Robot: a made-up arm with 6 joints.
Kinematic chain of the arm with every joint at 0, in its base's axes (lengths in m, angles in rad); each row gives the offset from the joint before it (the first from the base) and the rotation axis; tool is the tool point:
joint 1: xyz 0 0 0.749 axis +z
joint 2: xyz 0.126 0 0 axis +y
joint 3: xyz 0 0 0.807 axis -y
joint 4: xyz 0 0 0.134 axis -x
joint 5: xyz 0.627 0 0 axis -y
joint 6: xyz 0.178 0 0 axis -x
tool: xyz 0 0 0
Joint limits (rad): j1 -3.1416..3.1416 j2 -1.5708..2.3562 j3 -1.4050..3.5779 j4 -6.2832..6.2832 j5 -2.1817..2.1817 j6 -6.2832..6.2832
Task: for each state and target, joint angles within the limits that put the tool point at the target. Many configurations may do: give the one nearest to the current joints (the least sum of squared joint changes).
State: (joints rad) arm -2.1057 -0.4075 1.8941 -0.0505 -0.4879 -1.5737
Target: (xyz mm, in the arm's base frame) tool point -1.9 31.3 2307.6
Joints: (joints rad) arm -2.0485 0.0138 1.7635 0.1501 -0.6484 -1.5737
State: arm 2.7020 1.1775 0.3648 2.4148 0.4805 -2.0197
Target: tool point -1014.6 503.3 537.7
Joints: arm 2.6225 0.9432 -0.2171 2.4801 0.6520 -2.0197
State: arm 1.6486 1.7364 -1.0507 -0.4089 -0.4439 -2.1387
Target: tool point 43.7 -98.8 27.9
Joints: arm 1.9000 2.3562 -0.7892 -0.4495 0.1221 -2.1387
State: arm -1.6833 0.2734 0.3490 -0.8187 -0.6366 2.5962
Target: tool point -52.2 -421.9 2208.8
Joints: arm -1.8415 -0.1613 0.7428 -0.8299 -0.4962 2.5962
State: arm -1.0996 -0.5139 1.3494 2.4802 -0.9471 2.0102
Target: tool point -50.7 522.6 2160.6
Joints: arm -1.6354 -0.3320 1.4005 2.5925 -1.1386 2.0102
